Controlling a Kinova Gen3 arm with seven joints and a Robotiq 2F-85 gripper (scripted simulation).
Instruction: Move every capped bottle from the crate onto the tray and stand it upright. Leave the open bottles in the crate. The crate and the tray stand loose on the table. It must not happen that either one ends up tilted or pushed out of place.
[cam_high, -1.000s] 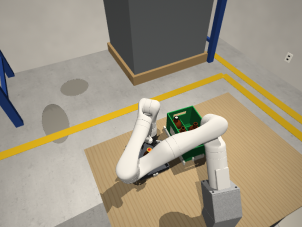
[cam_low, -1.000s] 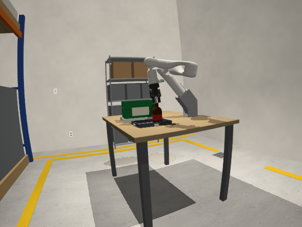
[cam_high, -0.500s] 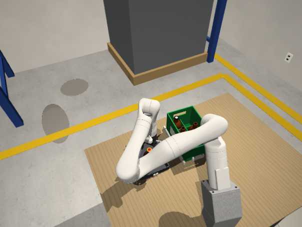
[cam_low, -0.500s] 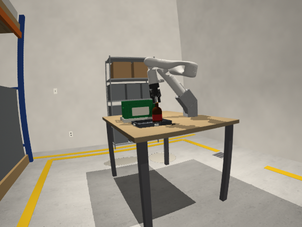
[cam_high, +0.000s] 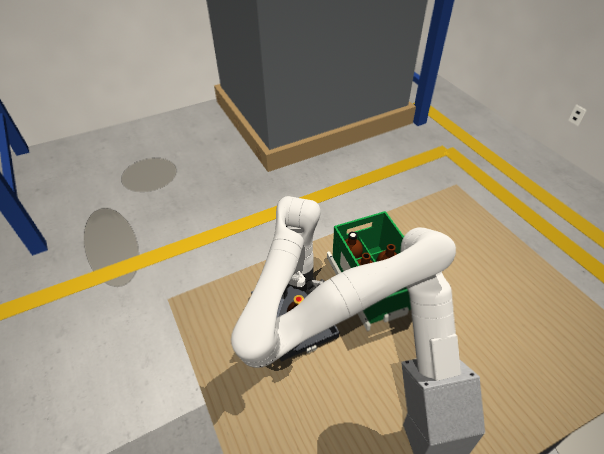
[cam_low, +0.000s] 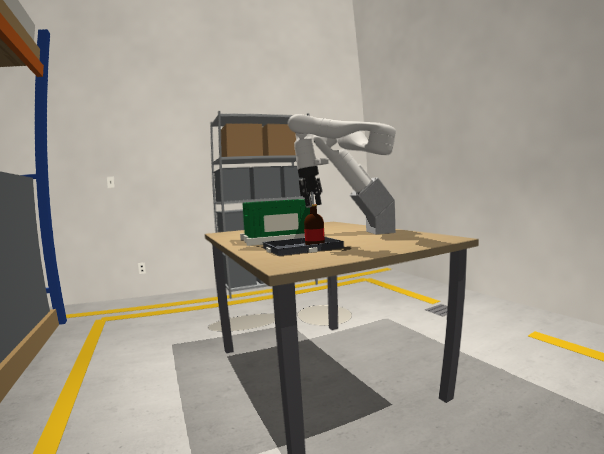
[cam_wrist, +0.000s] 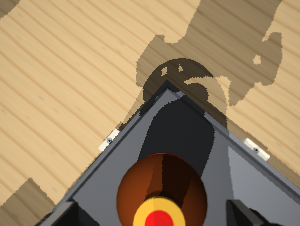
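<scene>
My gripper is now 7 cm above the brown bottle. From my hand the other things lie so: green crate (28 cm to the right, 10 cm ahead, 8 cm below); grey tray (15 cm below, 6 cm ahead, 1 cm to the left).
</scene>
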